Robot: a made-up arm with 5 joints.
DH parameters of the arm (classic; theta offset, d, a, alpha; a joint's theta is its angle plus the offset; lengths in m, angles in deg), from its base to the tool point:
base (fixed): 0 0 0.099 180
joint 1: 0 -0.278 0.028 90
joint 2: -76.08 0 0.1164 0
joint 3: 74.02 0 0.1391 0
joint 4: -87.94 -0.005 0 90
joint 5: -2.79 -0.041 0 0
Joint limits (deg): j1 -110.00..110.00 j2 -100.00..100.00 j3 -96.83..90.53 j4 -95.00..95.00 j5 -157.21..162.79
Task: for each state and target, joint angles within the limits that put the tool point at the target. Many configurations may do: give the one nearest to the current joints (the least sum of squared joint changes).
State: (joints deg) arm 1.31 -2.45 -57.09 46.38 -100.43
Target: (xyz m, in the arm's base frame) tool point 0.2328 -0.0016 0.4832
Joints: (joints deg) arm -1.46 -23.91 -24.52 72.56 -100.43
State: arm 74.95 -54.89 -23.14 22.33 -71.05
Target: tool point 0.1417 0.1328 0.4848
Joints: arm 109.88 -83.92 -29.10 24.30 -71.05
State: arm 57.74 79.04 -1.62 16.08 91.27
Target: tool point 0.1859 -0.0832 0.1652
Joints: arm 41.37 45.28 40.60 37.82 91.27
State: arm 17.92 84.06 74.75 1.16 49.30
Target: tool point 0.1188 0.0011 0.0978
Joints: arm -17.78 97.92 35.68 -6.68 49.30
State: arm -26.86 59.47 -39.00 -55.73 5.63
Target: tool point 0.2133 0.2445 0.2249
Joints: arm -66.01 56.80 -6.59 -67.36 5.63
